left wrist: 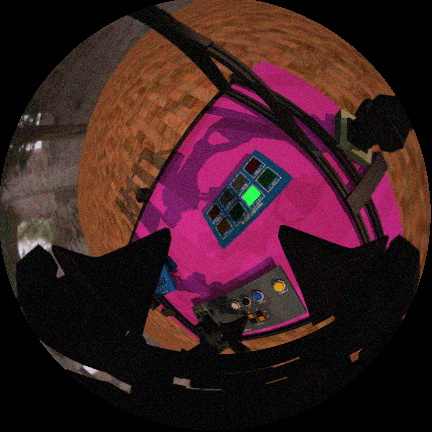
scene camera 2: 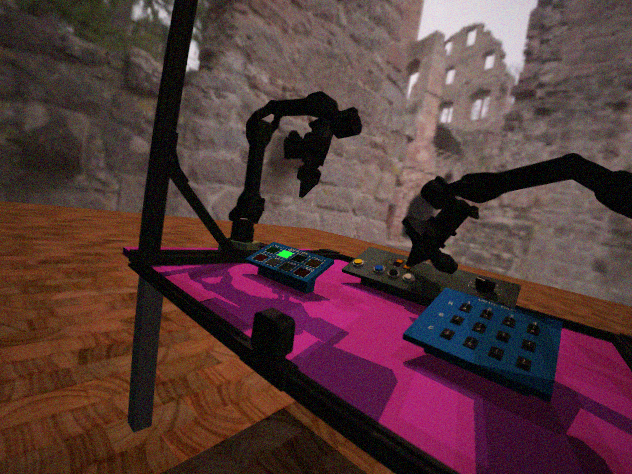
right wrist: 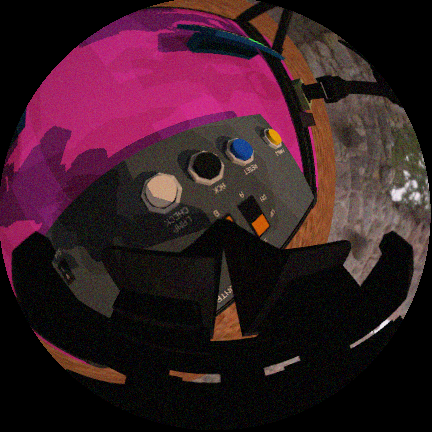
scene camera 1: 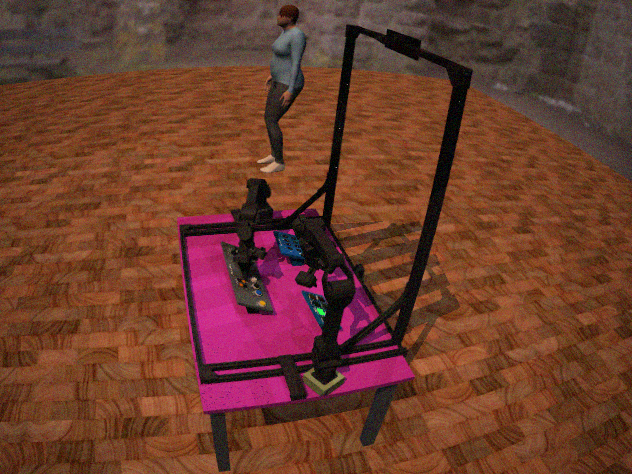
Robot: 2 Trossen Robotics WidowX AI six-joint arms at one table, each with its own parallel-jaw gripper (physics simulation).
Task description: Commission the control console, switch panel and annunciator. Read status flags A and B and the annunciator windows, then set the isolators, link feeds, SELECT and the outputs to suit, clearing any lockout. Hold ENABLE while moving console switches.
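Places are measured from the left arm's base along level axes (x left, y back, z up), in metres.
Pixels of known places: left gripper, fingertip midpoint: [left wrist: 225,232] [scene camera 2: 302,189] [scene camera 1: 321,277]; right gripper, fingertip midpoint: [left wrist: 247,315] [scene camera 2: 407,266] [right wrist: 221,224] [scene camera 1: 245,279]; left arm's base, origin of the base link: [left wrist: 357,134] [scene camera 2: 240,240] [right wrist: 305,92] [scene camera 1: 324,375]; right arm's base, origin of the base link: [scene camera 1: 260,206].
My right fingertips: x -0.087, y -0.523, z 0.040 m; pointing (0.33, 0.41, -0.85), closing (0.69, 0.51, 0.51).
Observation:
Ahead of a thing's pixels: the offset from my right fingertips to its top centre. "*": to the spot under its first point. Level surfaces: height alone.
The grey control console {dx -0.024, dy -0.048, dz +0.019 m} [scene camera 1: 250,298] [scene camera 2: 462,280] [left wrist: 285,310] [right wrist: 290,185] carries cream, black, blue and yellow buttons. In the right wrist view, flag A {* dx +0.037, dy +0.018, dz +0.005 m} [right wrist: 260,225] shows orange in its lower half; flag B {* dx +0.008, dy +0.007, dz -0.005 m} [right wrist: 229,219] is mostly hidden by a fingertip. My right gripper [right wrist: 221,224] [scene camera 2: 411,262] is shut and empty, low over the console near the flags; contact cannot be told. My left gripper [left wrist: 225,232] [scene camera 2: 304,193] is open and empty, high above the table. The blue annunciator {dx -0.128, dy +0.282, dz -0.001 m} [scene camera 2: 284,253] [left wrist: 274,186] has one bright green window. The blue switch panel [scene camera 1: 289,246] [scene camera 2: 487,339] has rows of black switches.
The magenta table {dz -0.080 m} [scene camera 1: 219,331] has a black rail frame round it and a tall black gantry [scene camera 1: 444,168] at its side. A black block [scene camera 2: 273,331] stands on the near rail in scene camera 2. A person [scene camera 1: 288,56] stands on the floor beyond the table.

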